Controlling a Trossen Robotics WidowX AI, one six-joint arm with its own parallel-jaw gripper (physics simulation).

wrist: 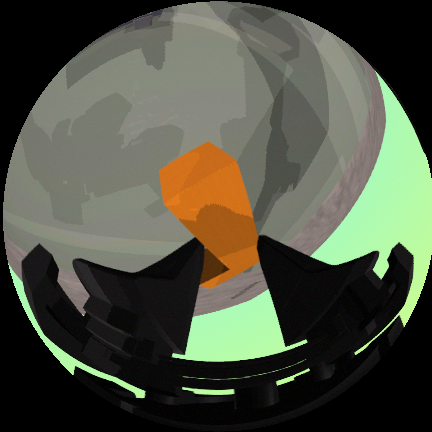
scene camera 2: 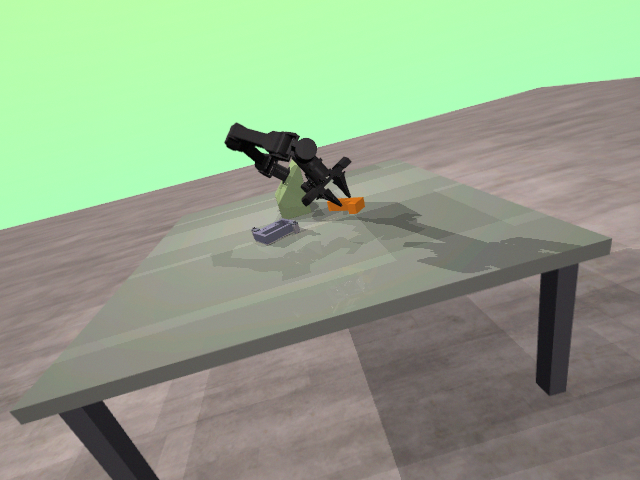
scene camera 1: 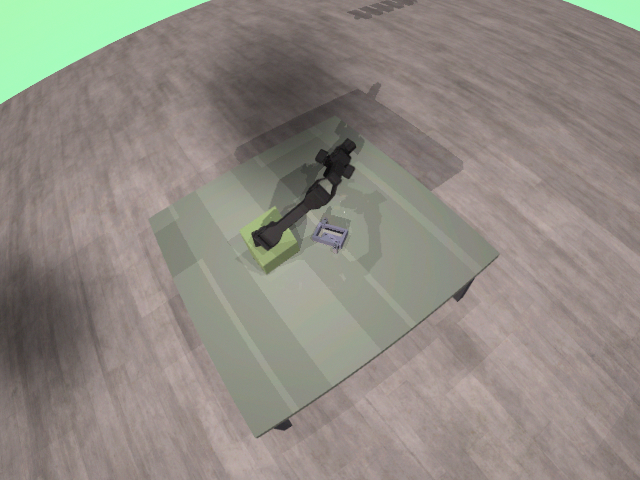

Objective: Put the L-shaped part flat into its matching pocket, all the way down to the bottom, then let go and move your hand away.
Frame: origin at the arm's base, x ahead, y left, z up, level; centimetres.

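Seen in the pictures: gripper, fingertip midpoint: (wrist: pixel 231 241) (scene camera 2: pixel 346 201); arm's base at its link origin: (scene camera 2: pixel 286 175) (scene camera 1: pixel 260 237).
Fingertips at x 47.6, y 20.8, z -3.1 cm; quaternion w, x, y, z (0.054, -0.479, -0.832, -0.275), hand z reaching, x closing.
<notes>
Pixels of each thing's top centre, then the offset from my fingertips to it. Level surfaces: height alone.
- orange L-shaped part at its top centre: (wrist: pixel 216 259) (scene camera 2: pixel 342 200) dx +1.0, dy -1.0, dz +0.9 cm
- purple-grey pocket fixture at its top centre: (scene camera 2: pixel 273 224) (scene camera 1: pixel 329 231) dx -18.4, dy -27.1, dz -7.7 cm
- table at its surface level: dz -12.5 cm
The orange L-shaped part (scene camera 2: pixel 355 206) (wrist: pixel 212 195) is between the two black fingers of my gripper (scene camera 2: pixel 345 200) (wrist: pixel 231 241), which is shut on it. The part appears a little above the table, with one end reaching out past the fingertips in the wrist view. The purple-grey pocket fixture (scene camera 1: pixel 327 243) (scene camera 2: pixel 265 238) lies on the table, apart from the gripper, to its left in scene camera 2. A bit of it shows at the upper left edge of the wrist view. In scene camera 1 the arm hides the part and the fingertips.
A yellow-green block (scene camera 1: pixel 282 259) (scene camera 2: pixel 293 201) stands on the table (scene camera 1: pixel 361 310) (scene camera 2: pixel 180 320), near the fixture and partly behind the arm. In scene camera 1 the arm passes over this block. Shadows of the arm fall across the table top.
</notes>
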